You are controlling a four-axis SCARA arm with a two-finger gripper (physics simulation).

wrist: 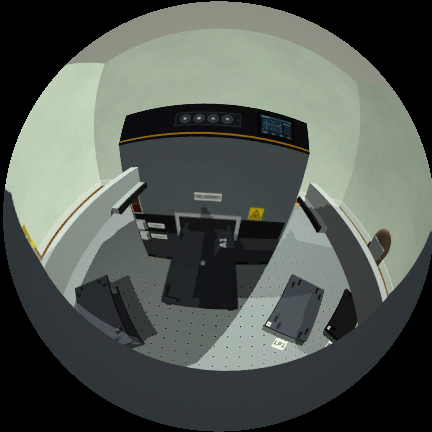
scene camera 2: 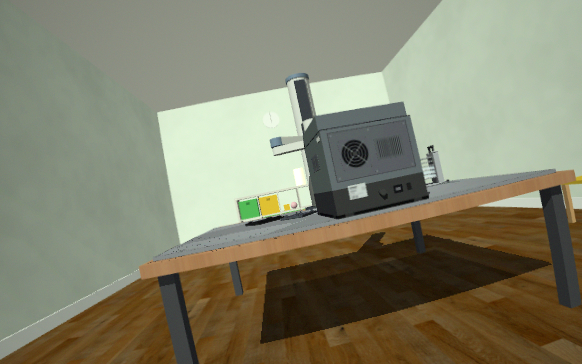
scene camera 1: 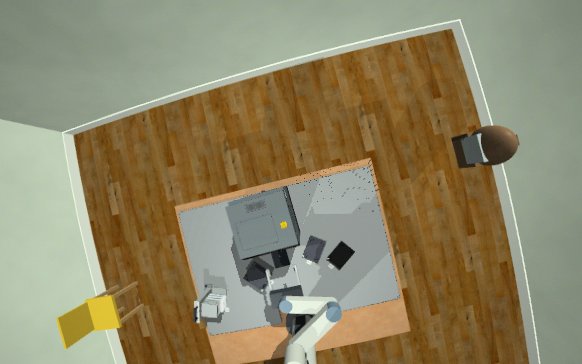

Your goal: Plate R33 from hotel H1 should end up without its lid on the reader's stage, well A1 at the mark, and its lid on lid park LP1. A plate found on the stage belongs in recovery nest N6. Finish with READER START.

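Places are measured from the arm's base along level axes (x ahead, y left, z up), in metres.
Where they show: gripper, between the fingertips: (wrist: 222, 178) (scene camera 1: 280, 267); arm's base, origin of its link: (scene camera 1: 302, 321).
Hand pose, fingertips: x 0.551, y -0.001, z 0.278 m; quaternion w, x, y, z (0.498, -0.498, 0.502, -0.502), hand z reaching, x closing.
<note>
Things, the pixels of their top centre, and the offset from my fingertips.
- reader, centre of its top: (wrist: 216, 110) (scene camera 2: 347, 120) (scene camera 1: 261, 226) dx +0.271, dy +0.030, dz +0.083 m
- Lid park LP1, centre of its top: (wrist: 302, 304) (scene camera 2: 299, 212) (scene camera 1: 314, 249) dx -0.032, dy -0.207, dz -0.245 m
- Black nest N6, centre of its top: (wrist: 349, 314) (scene camera 2: 264, 218) (scene camera 1: 341, 255) dx -0.116, dy -0.379, dz -0.247 m
- dark nest, centre of its top: (wrist: 92, 310) (scene camera 1: 256, 278) dx -0.128, dy +0.226, dz -0.195 m
The reader (scene camera 1: 262, 235) (scene camera 2: 367, 150) (wrist: 215, 170) has its dark stage (scene camera 1: 281, 258) (wrist: 220, 280) out in front, A1 mark at its far right; no plate shows on it. My gripper (scene camera 1: 283, 279) (wrist: 222, 178) is open and empty, its fingers wide apart above and in front of the stage. Lid park LP1 (scene camera 1: 314, 249) (wrist: 295, 305) is right of the stage, with no lid visible on it. Black nest N6 (scene camera 1: 341, 255) (wrist: 341, 317) lies further right, partly hidden in the wrist view. Hotel H1 (scene camera 1: 212, 306) (scene camera 2: 435, 167) holds pale plates at the left; R33 cannot be told apart.
A dark nest (scene camera 1: 256, 274) (wrist: 102, 305) lies left of the stage. Two small light buttons (wrist: 143, 229) are on the reader's lower left front, their labels unreadable. The left finger partly hides the reader's status light. A yellow chair (scene camera 1: 104, 313) and a brown stool (scene camera 1: 499, 145) are beyond the table.
</note>
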